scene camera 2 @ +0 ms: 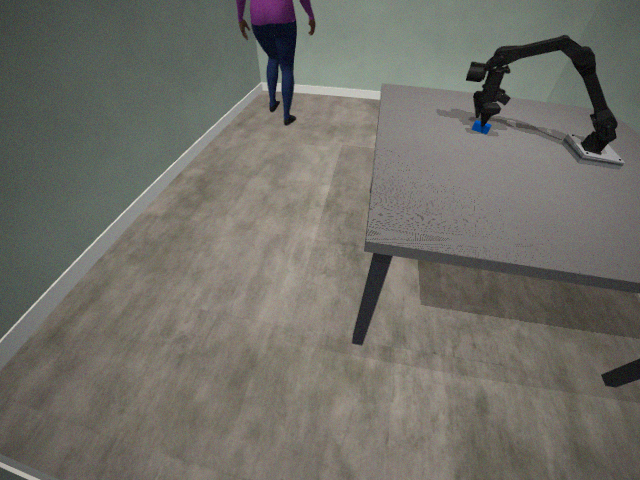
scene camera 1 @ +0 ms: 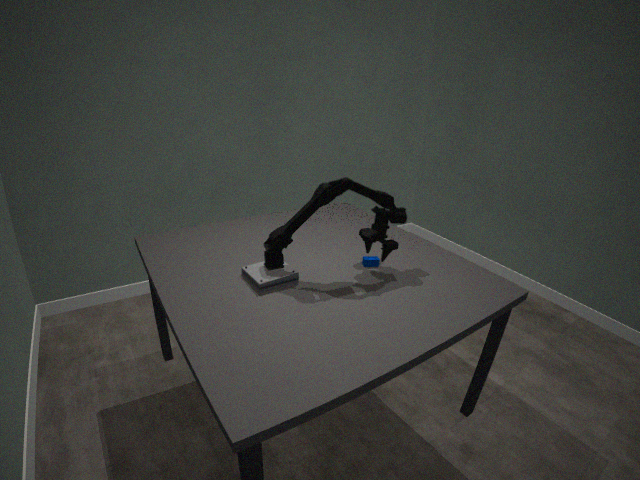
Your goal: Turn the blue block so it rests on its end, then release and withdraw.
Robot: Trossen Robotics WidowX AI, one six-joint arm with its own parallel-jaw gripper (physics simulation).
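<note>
The blue block (scene camera 1: 370, 261) (scene camera 2: 481, 128) lies flat on its long side on the grey table top (scene camera 1: 320, 341) (scene camera 2: 496, 196). My gripper (scene camera 1: 375, 256) (scene camera 2: 480, 121) points down and is open, with its fingers spread. The fingertips are low, just above the block and close around it. In the scene camera 1 view one fingertip is above the block's top and the other is by its right end. In the scene camera 2 view a finger covers part of the block. Whether a fingertip touches the block cannot be told.
The arm's white base plate (scene camera 1: 269, 275) (scene camera 2: 594, 150) stands on the table, to the left of the block in the scene camera 1 view. The arm arches high between base and block. A person (scene camera 2: 281, 51) in a purple top stands on the floor beyond the table's side.
</note>
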